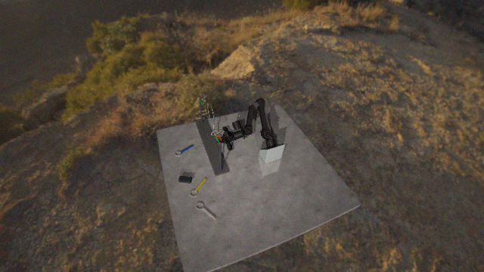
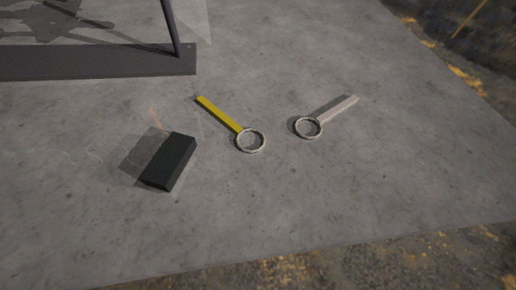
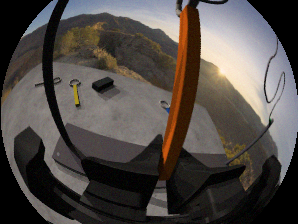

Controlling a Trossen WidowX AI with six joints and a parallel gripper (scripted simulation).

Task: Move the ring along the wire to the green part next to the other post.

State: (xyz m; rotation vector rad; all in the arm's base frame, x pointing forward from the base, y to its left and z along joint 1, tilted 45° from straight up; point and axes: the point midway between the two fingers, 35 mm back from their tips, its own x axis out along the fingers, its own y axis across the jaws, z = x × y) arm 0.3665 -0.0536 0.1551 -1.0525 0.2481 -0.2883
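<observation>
The orange-handled ring is 30 mm to the left of my gripper tip and 90 mm above it. Round my gripper tip: black block 300 mm ahead, 160 mm to the left, 150 mm below; then blue-handled ring 270 mm ahead, 130 mm to the right, 160 mm below; then yellow-handled ring 230 mm ahead, 260 mm to the left, 160 mm below.
</observation>
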